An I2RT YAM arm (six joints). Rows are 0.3 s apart.
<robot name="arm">
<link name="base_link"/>
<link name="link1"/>
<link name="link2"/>
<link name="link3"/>
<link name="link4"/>
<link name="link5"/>
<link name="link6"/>
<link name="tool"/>
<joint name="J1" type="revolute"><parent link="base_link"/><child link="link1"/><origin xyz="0 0 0.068" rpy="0 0 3.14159"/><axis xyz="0 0 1"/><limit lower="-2.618" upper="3.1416"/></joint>
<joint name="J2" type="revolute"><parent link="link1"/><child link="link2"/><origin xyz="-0.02 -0.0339 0.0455" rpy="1.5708 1.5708 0"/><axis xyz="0 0 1"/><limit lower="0" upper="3.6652"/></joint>
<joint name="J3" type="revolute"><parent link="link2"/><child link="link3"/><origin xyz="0 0.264 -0.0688" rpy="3.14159 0 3.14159"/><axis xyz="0 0 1"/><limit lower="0" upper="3.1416"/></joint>
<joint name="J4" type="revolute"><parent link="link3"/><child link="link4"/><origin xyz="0.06 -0.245 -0.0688" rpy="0 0 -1.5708"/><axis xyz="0 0 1"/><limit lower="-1.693" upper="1.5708"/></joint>
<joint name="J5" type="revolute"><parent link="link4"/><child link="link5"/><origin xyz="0.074 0.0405 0.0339" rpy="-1.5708 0 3.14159"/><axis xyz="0 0 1"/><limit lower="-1.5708" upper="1.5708"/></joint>
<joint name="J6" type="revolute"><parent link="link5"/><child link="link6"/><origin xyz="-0.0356 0 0.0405" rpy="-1.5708 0 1.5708"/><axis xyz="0 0 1"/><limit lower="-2.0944" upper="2.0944"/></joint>
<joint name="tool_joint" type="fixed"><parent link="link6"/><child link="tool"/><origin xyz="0 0 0" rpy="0 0 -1.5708"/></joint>
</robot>
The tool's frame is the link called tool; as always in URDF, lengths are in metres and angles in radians.
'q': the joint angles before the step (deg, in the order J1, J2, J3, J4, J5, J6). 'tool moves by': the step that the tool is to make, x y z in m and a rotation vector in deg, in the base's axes. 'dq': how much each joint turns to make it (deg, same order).
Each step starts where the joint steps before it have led.
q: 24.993 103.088 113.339 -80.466 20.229 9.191
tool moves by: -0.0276 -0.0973 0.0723 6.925 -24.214 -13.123
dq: -15.235 -15.485 -5.106 15.433 -0.482 -2.012
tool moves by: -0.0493 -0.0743 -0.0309 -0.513 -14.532 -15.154
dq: -15.405 -19.100 -28.254 23.951 0.484 -0.981
